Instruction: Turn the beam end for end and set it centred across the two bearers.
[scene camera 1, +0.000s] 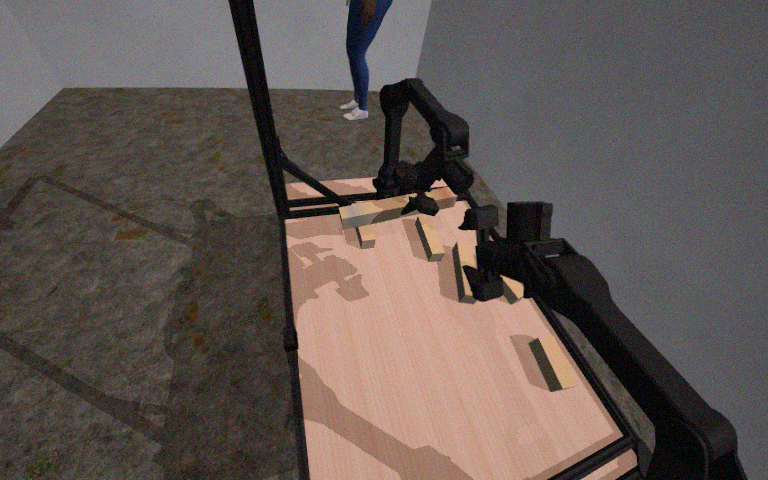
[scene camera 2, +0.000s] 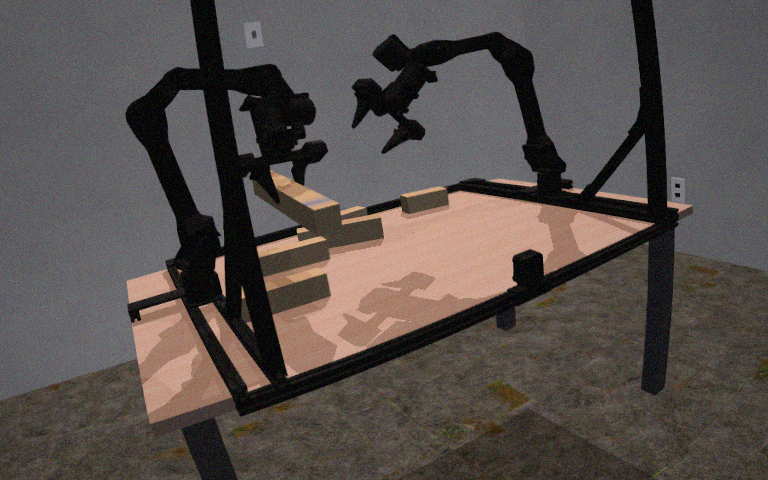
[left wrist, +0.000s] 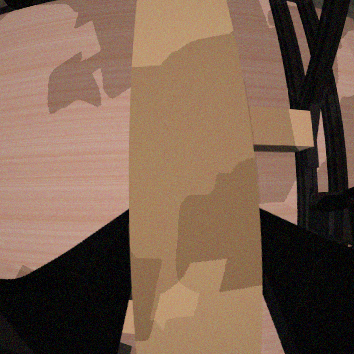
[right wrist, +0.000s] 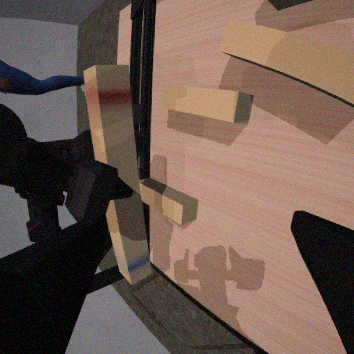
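Seen in the pictures: left gripper, fingertip midpoint: (scene camera 1: 399, 208) (left wrist: 189, 214) (right wrist: 122, 188); right gripper, fingertip midpoint: (scene camera 1: 461, 247) (scene camera 2: 367, 140) (right wrist: 201, 222); left arm's base at its link origin: (scene camera 1: 383, 198) (scene camera 2: 204, 299) (left wrist: 327, 215) (right wrist: 135, 141); right arm's base at its link origin: (scene camera 2: 550, 193).
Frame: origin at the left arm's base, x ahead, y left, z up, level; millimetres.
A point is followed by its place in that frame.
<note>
The beam (scene camera 1: 370, 211) {x 217, y -124, z 162 mm} (scene camera 2: 305, 199) {x 193, y -139, z 160 mm} (left wrist: 190, 125) {x 201, y -66, z 169 mm} (right wrist: 117, 140) {x 222, y 43, z 163 mm} is a long wooden bar with a blue band near one end and a red band near the other. My left gripper (scene camera 1: 413, 200) (scene camera 2: 287, 186) {x 201, y -32, z 146 mm} (left wrist: 189, 214) {x 201, y -32, z 146 mm} is shut on its middle and holds it raised above the table. The blue-banded end is at the left in scene camera 1. Two shorter blocks, apparently the bearers, lie apart: one block (scene camera 1: 365, 235) {x 187, y -118, z 25 mm} (scene camera 2: 297, 291) {x 148, y -133, z 8 mm} (right wrist: 170, 202) {x 174, y -97, z 25 mm} and another (scene camera 1: 430, 240) {x 245, y 89, z 25 mm} (scene camera 2: 294, 254) {x 222, y 79, z 12 mm} (right wrist: 200, 102) {x 234, y 98, z 25 mm}. My right gripper (scene camera 1: 468, 249) {x 414, y 35, z 219 mm} (scene camera 2: 369, 138) {x 414, y 35, z 219 mm} (right wrist: 201, 222) {x 414, y 35, z 219 mm} is open and empty, high above the table.
A longer block (scene camera 1: 463, 271) {x 382, y 139, z 32 mm} (scene camera 2: 362, 230) {x 410, y 124, z 8 mm} (right wrist: 300, 60) {x 387, y 153, z 31 mm} lies beside the bearers, with another block (scene camera 1: 512, 288) {x 467, y 272, z 25 mm} (scene camera 2: 354, 213) {x 461, y 264, z 19 mm} close by. A separate block (scene camera 1: 555, 362) {x 684, y 258, z 28 mm} (scene camera 2: 424, 200) {x 666, y 244, z 9 mm} lies farther off. Black rails and frame posts (scene camera 1: 257, 84) {x 38, y -359, z 408 mm} (scene camera 2: 218, 113) {x 23, y -380, z 324 mm} border the table.
</note>
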